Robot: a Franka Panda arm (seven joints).
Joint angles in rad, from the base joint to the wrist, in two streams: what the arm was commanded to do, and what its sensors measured. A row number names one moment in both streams.
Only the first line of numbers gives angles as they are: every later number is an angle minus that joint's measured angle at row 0.
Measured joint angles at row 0:
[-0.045 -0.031 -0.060 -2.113 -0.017 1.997 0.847]
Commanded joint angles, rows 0 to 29:
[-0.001 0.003 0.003 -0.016 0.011 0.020 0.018]
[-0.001 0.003 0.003 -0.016 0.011 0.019 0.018]
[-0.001 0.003 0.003 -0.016 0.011 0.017 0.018]
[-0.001 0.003 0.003 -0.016 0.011 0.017 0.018]
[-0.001 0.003 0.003 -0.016 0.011 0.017 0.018]
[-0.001 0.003 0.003 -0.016 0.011 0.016 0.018]
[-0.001 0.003 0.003 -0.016 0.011 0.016 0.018]
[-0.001 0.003 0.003 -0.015 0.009 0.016 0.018]
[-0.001 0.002 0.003 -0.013 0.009 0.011 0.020]
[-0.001 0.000 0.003 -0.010 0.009 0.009 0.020]
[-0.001 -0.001 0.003 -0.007 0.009 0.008 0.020]
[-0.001 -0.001 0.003 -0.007 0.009 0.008 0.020]
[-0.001 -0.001 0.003 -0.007 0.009 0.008 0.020]
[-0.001 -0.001 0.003 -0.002 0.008 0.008 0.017]
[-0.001 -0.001 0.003 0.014 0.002 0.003 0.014]
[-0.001 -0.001 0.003 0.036 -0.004 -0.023 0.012]
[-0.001 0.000 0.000 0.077 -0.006 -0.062 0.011]
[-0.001 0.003 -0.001 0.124 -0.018 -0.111 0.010]
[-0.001 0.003 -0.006 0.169 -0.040 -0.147 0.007]
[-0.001 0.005 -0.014 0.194 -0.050 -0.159 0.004]
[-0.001 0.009 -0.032 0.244 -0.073 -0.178 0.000]
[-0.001 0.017 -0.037 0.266 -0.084 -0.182 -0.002]
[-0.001 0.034 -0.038 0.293 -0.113 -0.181 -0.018]
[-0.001 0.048 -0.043 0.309 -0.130 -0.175 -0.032]
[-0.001 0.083 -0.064 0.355 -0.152 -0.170 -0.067]
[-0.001 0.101 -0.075 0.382 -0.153 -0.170 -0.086]
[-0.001 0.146 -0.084 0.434 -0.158 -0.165 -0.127]
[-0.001 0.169 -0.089 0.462 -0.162 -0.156 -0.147]
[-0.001 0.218 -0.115 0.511 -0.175 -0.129 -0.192]
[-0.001 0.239 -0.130 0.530 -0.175 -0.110 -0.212]
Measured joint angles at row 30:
[-0.002 0.070 -0.081 0.353 -0.143 -0.143 -0.109]
